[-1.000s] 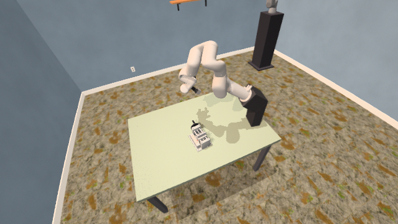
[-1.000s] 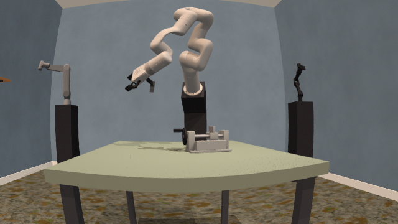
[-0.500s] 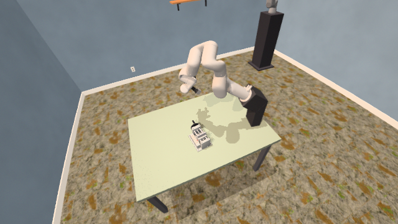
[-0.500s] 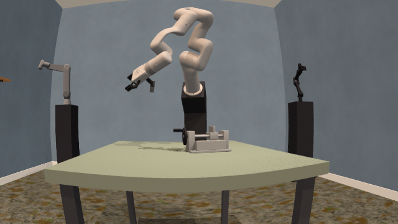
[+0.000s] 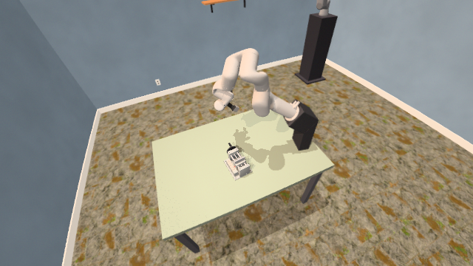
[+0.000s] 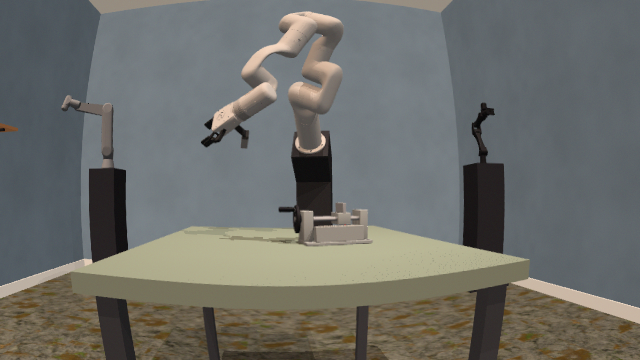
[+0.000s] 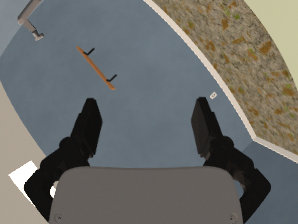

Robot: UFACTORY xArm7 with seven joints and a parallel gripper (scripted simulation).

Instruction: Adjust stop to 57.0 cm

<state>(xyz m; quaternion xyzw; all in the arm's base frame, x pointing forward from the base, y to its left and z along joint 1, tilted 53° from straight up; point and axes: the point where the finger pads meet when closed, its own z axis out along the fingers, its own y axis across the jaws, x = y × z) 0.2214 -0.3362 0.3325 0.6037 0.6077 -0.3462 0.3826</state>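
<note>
The black handwheel is 100 mm ahead of my hand, 290 mm to the left of it and 260 mm below it. From my hand the other things lie so: grey stop block 90 mm ahead, 450 mm to the left, 270 mm below.
</note>
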